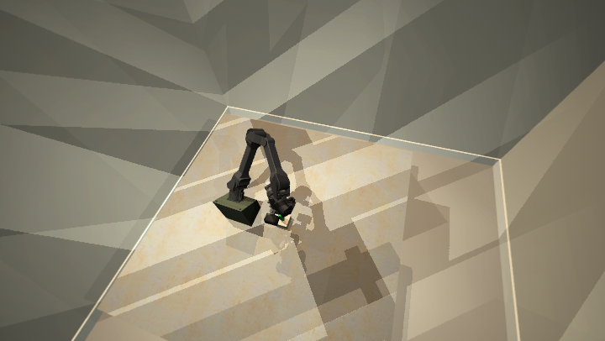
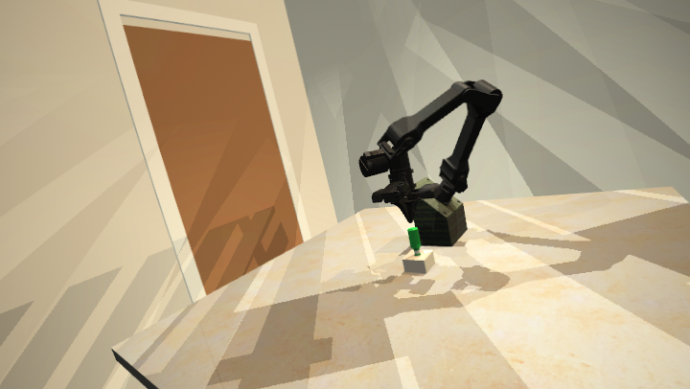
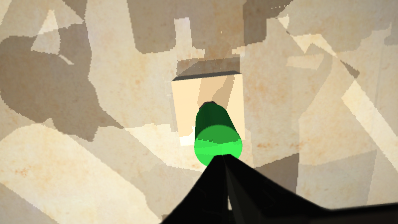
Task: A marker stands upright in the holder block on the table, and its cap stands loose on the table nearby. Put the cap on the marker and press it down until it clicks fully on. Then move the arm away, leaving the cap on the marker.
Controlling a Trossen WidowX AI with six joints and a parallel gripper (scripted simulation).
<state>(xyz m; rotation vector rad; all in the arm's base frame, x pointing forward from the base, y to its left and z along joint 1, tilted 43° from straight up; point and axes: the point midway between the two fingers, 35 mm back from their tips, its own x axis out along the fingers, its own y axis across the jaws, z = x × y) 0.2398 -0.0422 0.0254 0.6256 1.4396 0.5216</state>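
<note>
Right now the white holder block is 120 mm below my gripper tip. Also, from my gripper tip: green cap: 40 mm below.
</note>
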